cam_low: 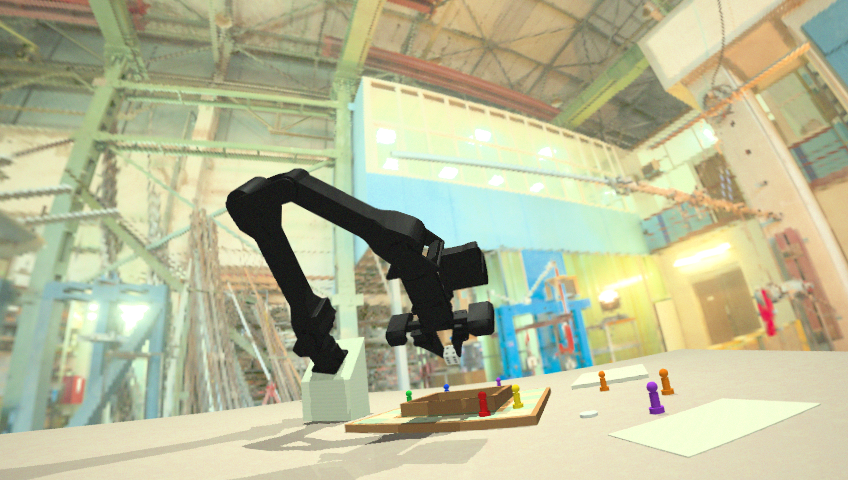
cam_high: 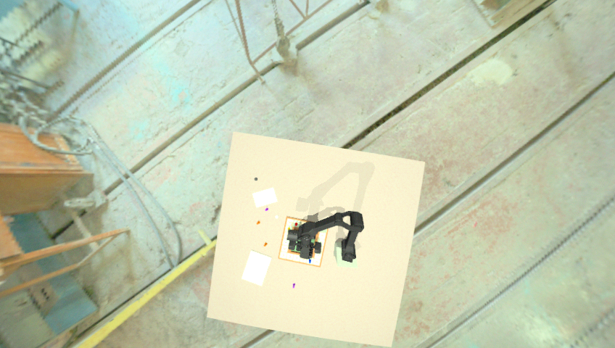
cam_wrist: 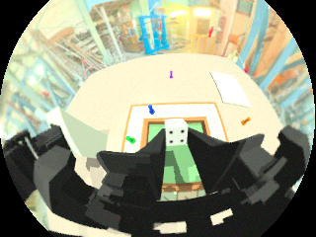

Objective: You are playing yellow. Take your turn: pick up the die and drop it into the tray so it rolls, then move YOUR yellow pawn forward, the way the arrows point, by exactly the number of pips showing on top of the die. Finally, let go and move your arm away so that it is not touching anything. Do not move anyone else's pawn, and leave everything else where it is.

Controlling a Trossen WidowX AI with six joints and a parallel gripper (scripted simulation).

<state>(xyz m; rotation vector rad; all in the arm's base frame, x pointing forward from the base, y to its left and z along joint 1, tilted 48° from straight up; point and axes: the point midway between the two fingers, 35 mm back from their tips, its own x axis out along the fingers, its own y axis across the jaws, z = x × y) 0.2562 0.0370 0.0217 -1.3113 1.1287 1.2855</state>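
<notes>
My gripper tip is right at the white die. Also, from my gripper tip: green pawn (100 mm behind, 70 mm below); blue pawn (90 mm to the left, 70 mm below, 50 mm behind); tray floor (100 mm below, 20 mm to the right, 10 mm ahead).
</notes>
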